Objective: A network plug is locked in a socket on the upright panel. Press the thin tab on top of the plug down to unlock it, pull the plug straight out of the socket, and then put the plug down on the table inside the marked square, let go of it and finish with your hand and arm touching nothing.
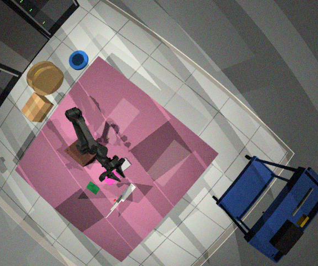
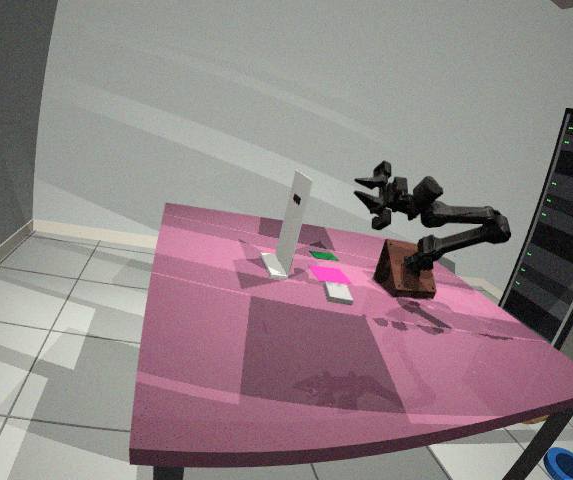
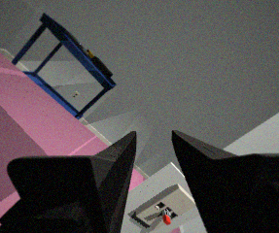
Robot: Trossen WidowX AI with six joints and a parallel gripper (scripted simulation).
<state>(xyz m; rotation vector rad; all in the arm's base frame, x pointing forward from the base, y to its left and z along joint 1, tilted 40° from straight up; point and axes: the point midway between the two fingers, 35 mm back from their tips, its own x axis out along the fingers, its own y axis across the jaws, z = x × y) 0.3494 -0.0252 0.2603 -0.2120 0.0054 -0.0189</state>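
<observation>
My gripper tip is 70 mm short of the red plug, 190 mm to the left of it and 100 mm above it. From my gripper tip the other things lie so: magenta square 90 mm behind, 190 mm to the right, 330 mm below; grey block 60 mm behind, 40 mm to the right, 320 mm below.
</observation>
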